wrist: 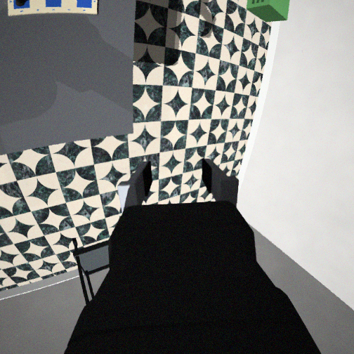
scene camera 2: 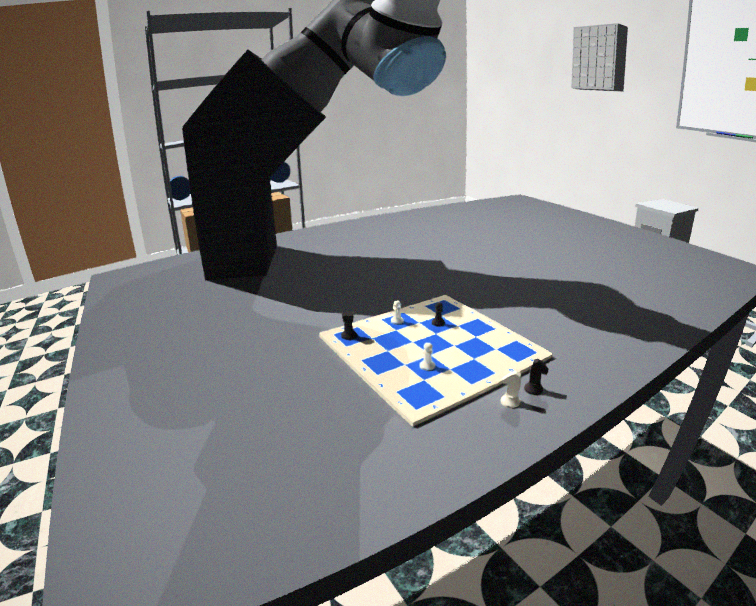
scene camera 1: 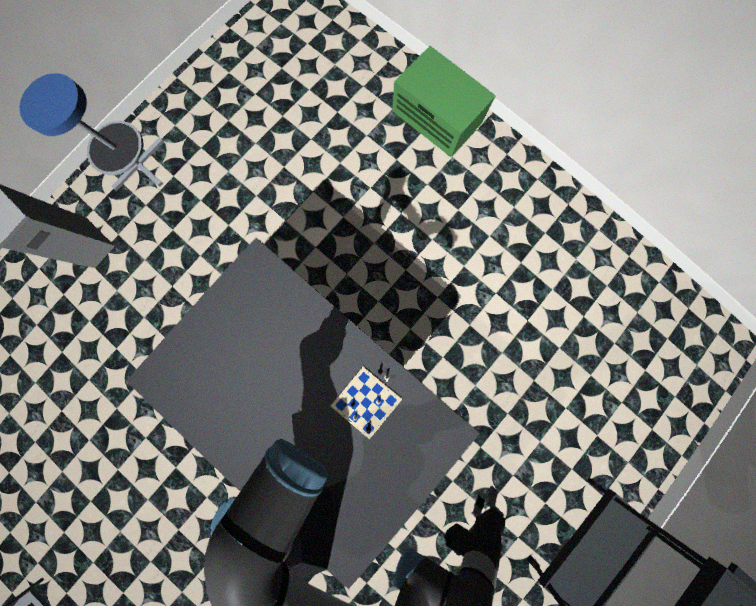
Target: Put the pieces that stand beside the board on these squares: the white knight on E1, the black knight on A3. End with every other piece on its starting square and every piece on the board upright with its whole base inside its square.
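Where they show: gripper, fingertip midpoint: [scene camera 1: 487,493]; arm's base, link origin: [scene camera 2: 291,86].
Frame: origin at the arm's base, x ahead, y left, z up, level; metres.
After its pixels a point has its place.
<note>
The white knight [scene camera 2: 511,392] @(x 0.568, y 0.060, z -0.329 m) [scene camera 1: 386,374] @(x 0.571, y 0.071, z -0.340 m) and black knight [scene camera 2: 536,378] @(x 0.565, y 0.099, z -0.327 m) [scene camera 1: 381,368] @(x 0.570, y 0.108, z -0.342 m) stand upright on the table beside the blue and cream board [scene camera 2: 446,382] @(x 0.507, y 0.017, z -0.339 m) [scene camera 1: 371,383] @(x 0.501, y 0.092, z -0.339 m) [wrist: 50,12], near its right corner in scene camera 2. On the board stand a white piece [scene camera 2: 427,357] @(x 0.472, y 0.013, z -0.324 m) near the middle, another white piece [scene camera 2: 396,313] @(x 0.353, y 0.033, z -0.325 m), a black piece [scene camera 2: 438,314] @(x 0.386, y 0.081, z -0.323 m) and a taller black piece [scene camera 2: 348,327] @(x 0.362, y -0.042, z -0.323 m) at the left corner, all upright. The square labels are too small to read. My gripper [wrist: 176,170] [scene camera 1: 487,498] @(x 0.582, y -0.310, z 0.078 m) is open and empty, out past the table's side, away from both knights.
The grey table [scene camera 1: 239,328] @(x 0.241, y 0.667, z -0.345 m) [scene camera 2: 283,441] @(x 0.514, y -0.172, z -0.345 m) holds the board. The arm [scene camera 1: 265,505] @(x 0.375, y 0.173, z 0.468 m) [scene camera 2: 230,164] @(x 0.049, y -0.132, z -0.131 m) reaches over one table side. A green cabinet [scene camera 1: 441,94] [wrist: 270,9], a blue stool [scene camera 1: 50,104] and a shelf rack [scene camera 2: 154,101] stand around the room.
</note>
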